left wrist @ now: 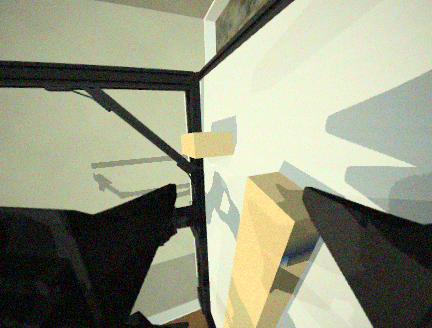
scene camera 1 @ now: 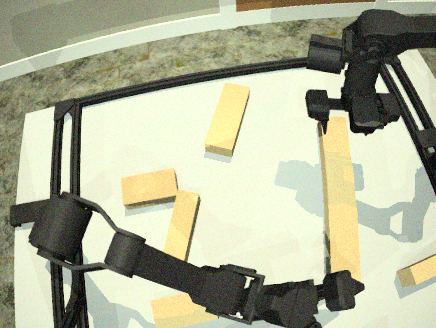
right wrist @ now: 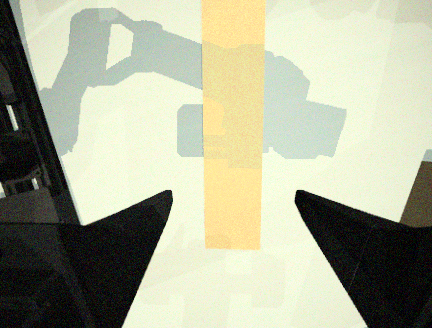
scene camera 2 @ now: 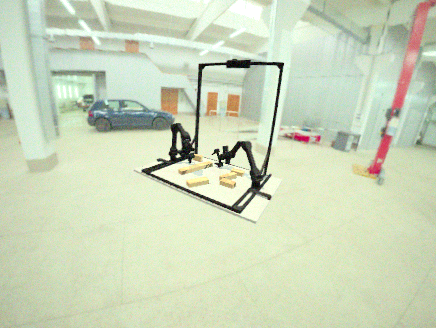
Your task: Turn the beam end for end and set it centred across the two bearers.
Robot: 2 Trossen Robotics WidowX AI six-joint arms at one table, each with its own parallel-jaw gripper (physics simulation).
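Pixels of known places: left gripper, fingertip midpoint: point(left wrist: 239, 191) point(scene camera 2: 212, 159); right gripper, fingertip midpoint: point(scene camera 1: 345, 133) point(right wrist: 233, 195) point(scene camera 2: 187, 162); left arm's base at its link origin: point(scene camera 2: 255, 187); right arm's base at its link origin: point(left wrist: 196, 213) point(right wrist: 17, 157) point(scene camera 2: 173, 160).
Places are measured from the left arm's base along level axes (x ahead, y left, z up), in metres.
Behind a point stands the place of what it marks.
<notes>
The long wooden beam point(scene camera 1: 342, 200) @[x 0.612, y -0.035, z 0.019 m] point(scene camera 2: 195, 167) @[x 0.599, y 0.019, z 0.016 m] point(left wrist: 255, 240) @[x 0.585, y -0.150, z 0.019 m] point(right wrist: 233, 100) @[x 0.622, y 0.008, z 0.019 m] lies on the table, running up and down in scene camera 1. A blue mark shows on its side in the left wrist view. My right gripper point(scene camera 1: 346, 131) @[x 0.643, y 0.089, z 0.078 m] point(scene camera 2: 191, 160) @[x 0.643, y 0.089, z 0.078 m] point(right wrist: 233, 195) @[x 0.643, y 0.089, z 0.078 m] is open and empty above the beam's upper end; its fingertips show on either side of it in the right wrist view. My left gripper point(scene camera 1: 345, 292) @[x 0.560, y -0.217, z 0.051 m] point(scene camera 2: 219, 159) @[x 0.560, y -0.217, z 0.051 m] point(left wrist: 239, 191) @[x 0.560, y -0.217, z 0.051 m] is open and empty at the beam's lower end, hiding part of it in scene camera 1. I cannot tell which blocks are the two bearers.
Shorter wooden blocks lie about: one upper middle point(scene camera 1: 227, 120) @[x 0.411, y 0.204, z 0.019 m], two close together point(scene camera 1: 150, 187) @[x 0.220, y 0.075, z 0.019 m] point(scene camera 1: 182, 225) @[x 0.277, y -0.021, z 0.025 m], one at the bottom point(scene camera 1: 182, 310) @[x 0.250, y -0.188, z 0.019 m] partly behind my left arm, and one at the right edge point(scene camera 1: 417, 270) @[x 0.721, y -0.223, z 0.044 m] point(left wrist: 212, 144) @[x 0.708, y -0.231, z 0.015 m]. A black frame point(scene camera 1: 195, 77) @[x 0.357, y 0.363, z 0.001 m] borders the table.
</notes>
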